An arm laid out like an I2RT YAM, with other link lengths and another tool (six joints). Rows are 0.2 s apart.
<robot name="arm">
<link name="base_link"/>
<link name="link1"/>
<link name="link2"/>
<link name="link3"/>
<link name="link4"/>
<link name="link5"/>
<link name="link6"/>
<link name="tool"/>
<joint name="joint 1" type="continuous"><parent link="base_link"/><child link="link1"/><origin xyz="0 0 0.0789"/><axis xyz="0 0 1"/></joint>
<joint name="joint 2" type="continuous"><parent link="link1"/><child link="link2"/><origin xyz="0.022 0.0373 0.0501"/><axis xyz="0 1 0"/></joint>
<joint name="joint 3" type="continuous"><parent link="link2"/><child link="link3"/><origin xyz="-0.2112 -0.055 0"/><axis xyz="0 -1 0"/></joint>
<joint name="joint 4" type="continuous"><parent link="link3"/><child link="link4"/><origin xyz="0.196 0.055 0.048"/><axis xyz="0 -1 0"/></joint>
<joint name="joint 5" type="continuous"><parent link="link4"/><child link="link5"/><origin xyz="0.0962 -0.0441 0.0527"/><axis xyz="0 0 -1"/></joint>
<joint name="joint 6" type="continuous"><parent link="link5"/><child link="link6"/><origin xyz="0.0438 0 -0.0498"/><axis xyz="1 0 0"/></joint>
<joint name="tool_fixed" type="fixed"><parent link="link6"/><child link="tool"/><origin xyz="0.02 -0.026 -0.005" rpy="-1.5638 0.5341 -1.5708"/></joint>
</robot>
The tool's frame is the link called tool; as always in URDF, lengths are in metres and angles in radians. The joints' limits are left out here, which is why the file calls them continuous.
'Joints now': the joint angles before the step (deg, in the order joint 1, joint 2, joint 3, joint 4, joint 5, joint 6). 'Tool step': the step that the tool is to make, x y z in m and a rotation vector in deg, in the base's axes. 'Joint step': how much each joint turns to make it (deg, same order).
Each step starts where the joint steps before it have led.
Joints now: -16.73, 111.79, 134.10, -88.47, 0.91, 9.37
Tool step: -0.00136, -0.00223, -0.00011, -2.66, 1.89, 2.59
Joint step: 0.00, 0.09, -0.08, -0.76, 1.81, -3.61
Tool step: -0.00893, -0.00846, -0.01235, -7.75, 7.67, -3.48
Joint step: 0.00, 0.04, -4.57, -0.51, 10.24, -0.09
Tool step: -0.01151, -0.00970, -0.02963, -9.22, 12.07, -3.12
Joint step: -0.22, 0.00, -10.95, 2.04, 12.65, -0.02
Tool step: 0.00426, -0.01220, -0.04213, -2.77, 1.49, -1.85
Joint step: -1.44, 0.00, -13.12, 12.57, 3.12, -0.07
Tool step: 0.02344, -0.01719, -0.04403, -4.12, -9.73, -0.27
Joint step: -1.40, 0.54, -13.60, 25.38, 0.42, -1.44
